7 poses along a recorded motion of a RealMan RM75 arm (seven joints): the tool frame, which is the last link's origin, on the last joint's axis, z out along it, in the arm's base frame.
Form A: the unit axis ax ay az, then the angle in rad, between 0 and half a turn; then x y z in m.
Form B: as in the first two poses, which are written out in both.
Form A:
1: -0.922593 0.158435 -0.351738 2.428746 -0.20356 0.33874 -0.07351
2: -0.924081 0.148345 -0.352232 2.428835 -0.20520 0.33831 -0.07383
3: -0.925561 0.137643 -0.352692 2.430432 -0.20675 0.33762 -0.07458
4: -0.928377 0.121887 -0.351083 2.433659 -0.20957 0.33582 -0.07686
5: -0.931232 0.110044 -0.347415 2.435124 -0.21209 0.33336 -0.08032
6: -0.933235 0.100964 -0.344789 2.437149 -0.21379 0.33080 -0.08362
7: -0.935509 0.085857 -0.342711 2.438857 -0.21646 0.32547 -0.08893
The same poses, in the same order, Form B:
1: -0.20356 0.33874 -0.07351 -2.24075 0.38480 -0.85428
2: -0.20520 0.33831 -0.07383 -2.24444 0.36031 -0.85551
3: -0.20675 0.33762 -0.07458 -2.24951 0.33453 -0.85719
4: -0.20957 0.33582 -0.07686 -2.25935 0.29663 -0.85442
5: -0.21209 0.33336 -0.08032 -2.26767 0.26797 -0.84600
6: -0.21379 0.33080 -0.08362 -2.27443 0.24606 -0.84030
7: -0.21646 0.32547 -0.08893 -2.28157 0.20939 -0.83582
